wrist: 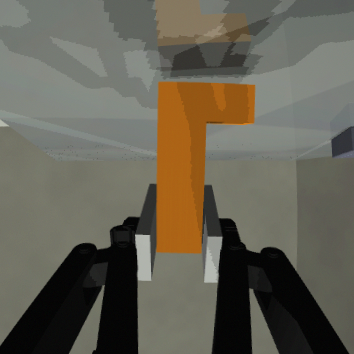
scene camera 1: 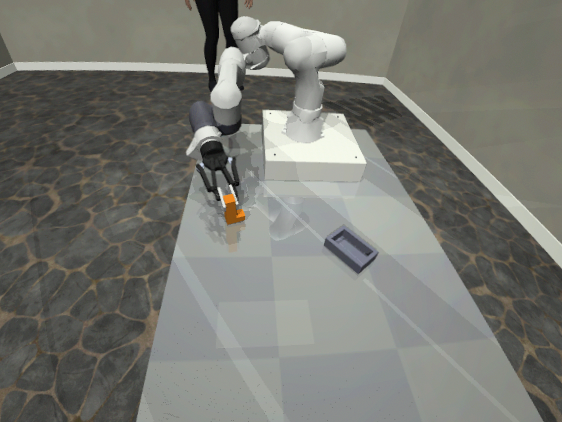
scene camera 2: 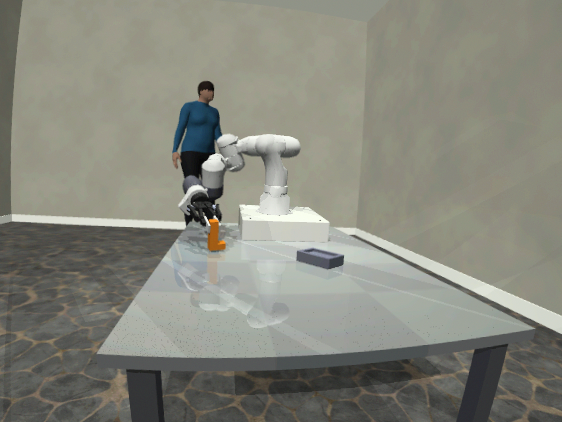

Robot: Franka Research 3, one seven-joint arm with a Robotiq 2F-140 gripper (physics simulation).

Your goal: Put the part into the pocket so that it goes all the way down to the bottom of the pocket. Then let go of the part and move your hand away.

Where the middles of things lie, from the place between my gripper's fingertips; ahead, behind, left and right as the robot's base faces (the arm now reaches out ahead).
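There is the grey block with L-shaped pocket (scene camera 1: 352, 250), which I see 60 mm ahead of my hand, 380 mm to the left of it and 70 mm below it. As for the orange L-shaped part (wrist: 183, 108), my hand is 10 mm to the right of it, 20 mm past it and 20 mm above it. Going by their middles, the orange L-shaped part is the nearest to my hand of the things named here.
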